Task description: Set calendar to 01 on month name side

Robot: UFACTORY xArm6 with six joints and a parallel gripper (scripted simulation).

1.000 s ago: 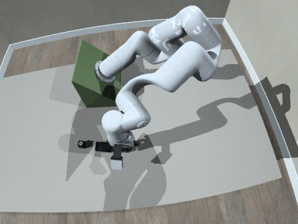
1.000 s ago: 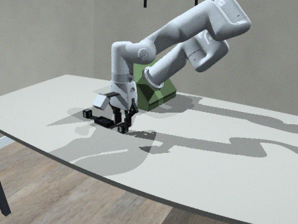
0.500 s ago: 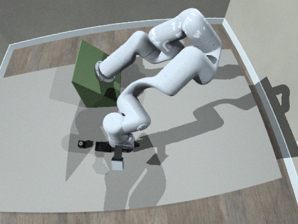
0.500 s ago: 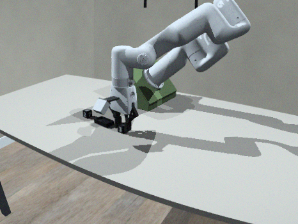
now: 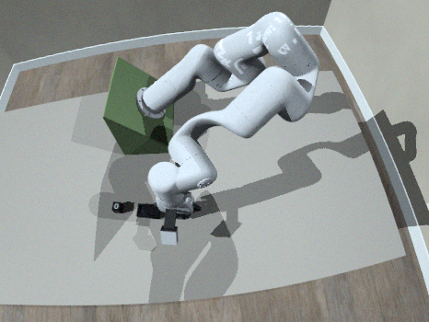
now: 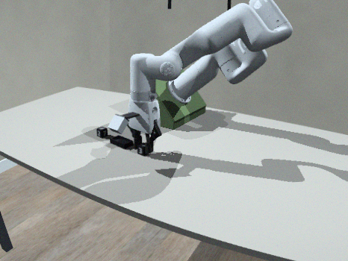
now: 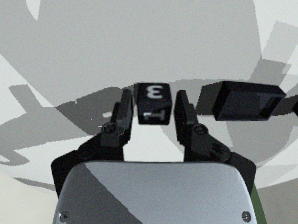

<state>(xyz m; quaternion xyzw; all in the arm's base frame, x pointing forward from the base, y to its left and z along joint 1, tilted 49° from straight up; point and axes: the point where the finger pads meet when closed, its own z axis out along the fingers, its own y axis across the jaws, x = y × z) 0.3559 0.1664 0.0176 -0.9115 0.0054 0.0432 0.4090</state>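
Right now my hand is 10 mm past the black tray, 110 mm to the left of it and 20 mm above it. Also, from my hand: black cube: 10 mm behind, 210 mm to the right, 10 mm below.
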